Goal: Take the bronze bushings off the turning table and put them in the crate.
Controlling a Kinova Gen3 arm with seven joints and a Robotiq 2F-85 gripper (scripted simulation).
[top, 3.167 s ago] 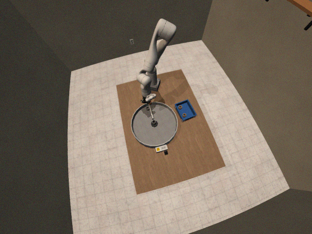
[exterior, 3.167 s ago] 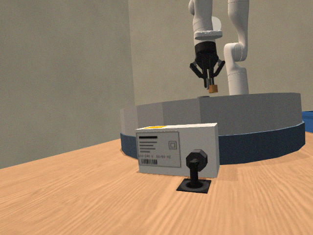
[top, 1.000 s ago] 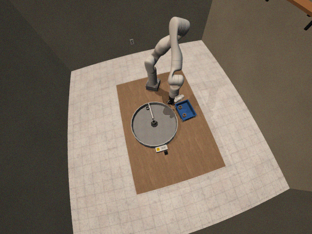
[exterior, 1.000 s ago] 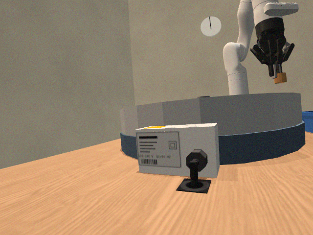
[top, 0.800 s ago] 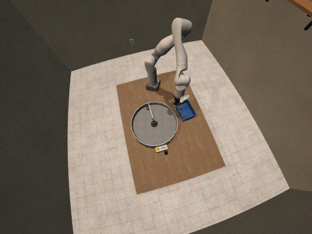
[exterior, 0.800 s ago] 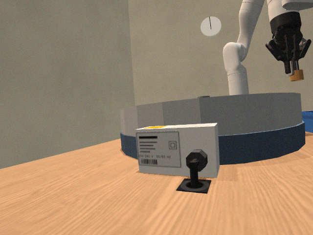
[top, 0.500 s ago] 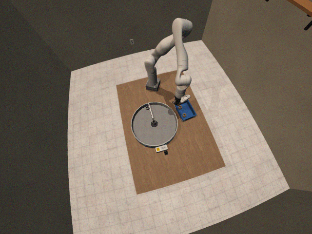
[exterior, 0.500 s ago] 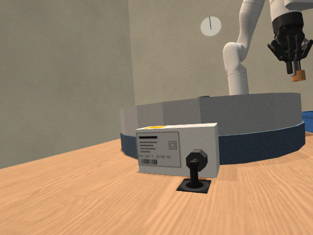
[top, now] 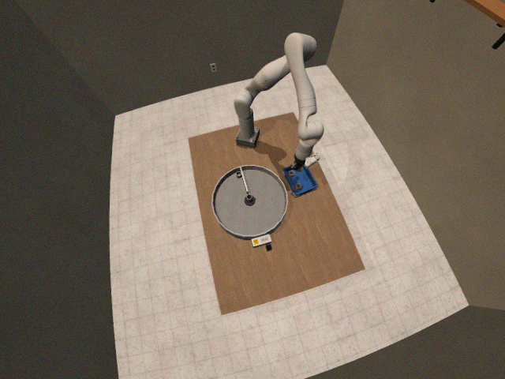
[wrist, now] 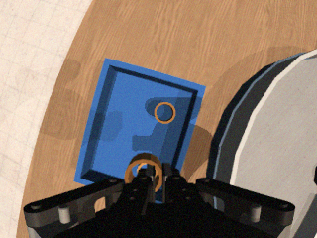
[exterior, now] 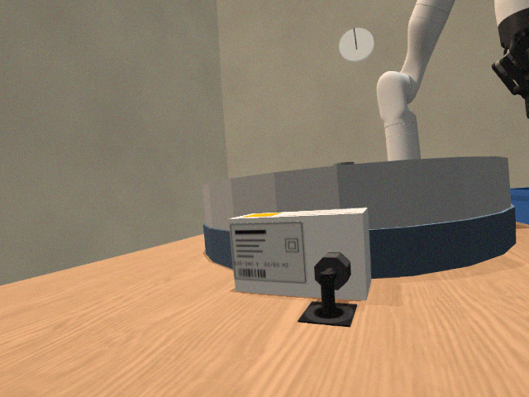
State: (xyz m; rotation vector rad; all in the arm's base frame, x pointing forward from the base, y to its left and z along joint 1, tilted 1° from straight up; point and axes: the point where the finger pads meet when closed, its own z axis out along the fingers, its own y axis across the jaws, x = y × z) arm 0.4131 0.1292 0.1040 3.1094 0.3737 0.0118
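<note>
The blue crate is 14 cm below my hand, 3 cm to the left of it and 1 cm ahead of it. Round my hand: turning table 31 cm to the right, 12 cm below, 4 cm ahead.
</note>
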